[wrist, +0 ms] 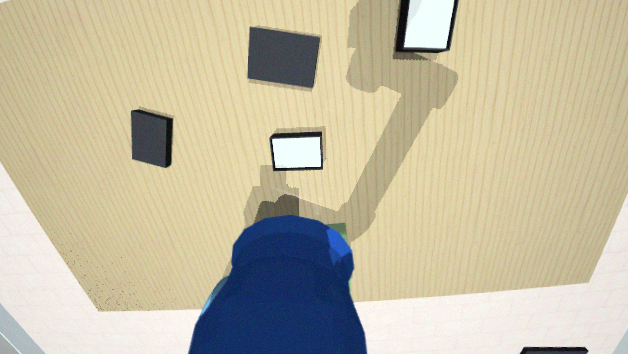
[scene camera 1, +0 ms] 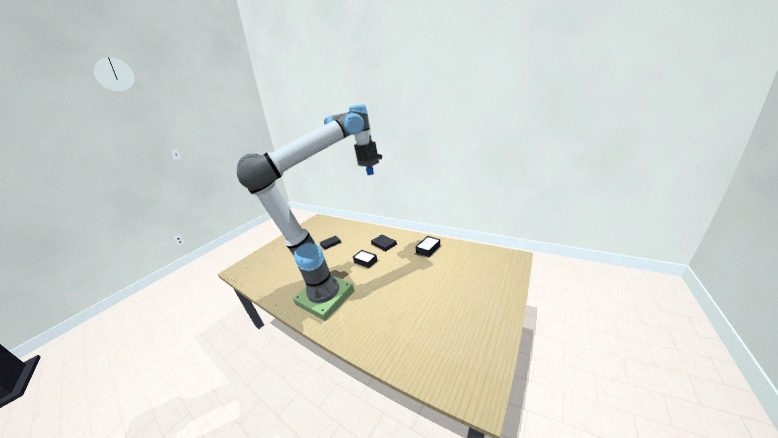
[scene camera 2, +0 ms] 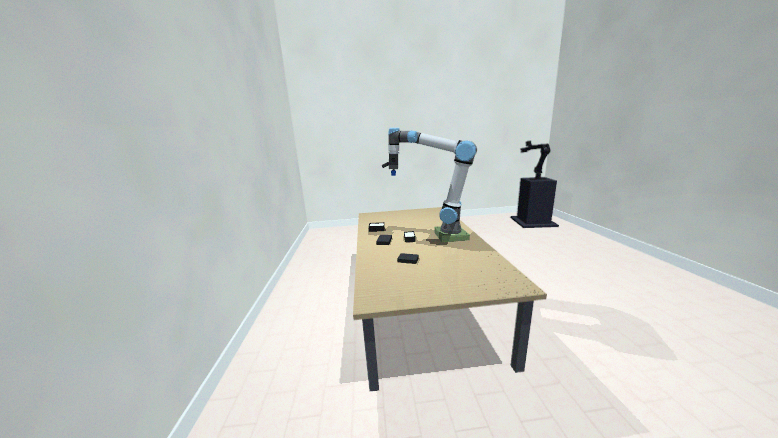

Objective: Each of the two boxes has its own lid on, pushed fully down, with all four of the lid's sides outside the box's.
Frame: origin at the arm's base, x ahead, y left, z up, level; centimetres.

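Seen in the pictures: hand, its tool point: [wrist: 292, 266] [scene camera 1: 370, 173] [scene camera 2: 393, 175]; arm's base, origin of its link: [scene camera 1: 323, 290] [scene camera 2: 450, 230].
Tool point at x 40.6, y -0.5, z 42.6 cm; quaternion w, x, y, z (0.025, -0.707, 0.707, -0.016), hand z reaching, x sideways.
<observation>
Offsets run from my tool point to a thing's middle. Level surfaces: height alone.
The larger box {dx +16.9, dy -18.7, dz -44.7 cm} [scene camera 1: 428, 246] [scene camera 2: 376, 226] [wrist: 427, 25], black-walled and white inside its rim, stands uncovered on the table; the wrist view cuts it off at the top. The smaller box {dx -10.0, dy +4.6, dz -45.0 cm} [scene camera 1: 365, 257] [scene camera 2: 409, 236] [wrist: 297, 152], also black and white inside, is uncovered, nearer the arm's base. The larger dark lid {dx +8.6, dy +7.5, dz -45.8 cm} [scene camera 1: 383, 242] [scene camera 2: 383, 239] [wrist: 283, 57] lies flat on the table, apart from both boxes. The smaller dark lid {dx -8.6, dy +38.7, dz -45.9 cm} [scene camera 1: 330, 242] [scene camera 2: 407, 258] [wrist: 151, 139] lies flat, apart from the rest. My blue suction gripper [scene camera 1: 370, 171] [scene camera 2: 393, 173] [wrist: 292, 232] is open, holding nothing, high above the table.
The arm stands on a green base plate [scene camera 1: 345, 292] [scene camera 2: 461, 236] at one long side of the wooden table {dz -47.1 cm} [scene camera 1: 435, 326] [scene camera 2: 381, 288] [wrist: 475, 200]. A black pedestal [scene camera 2: 536, 201] with a small black arm stands on the floor behind. The arm's shadow falls near both boxes.
</observation>
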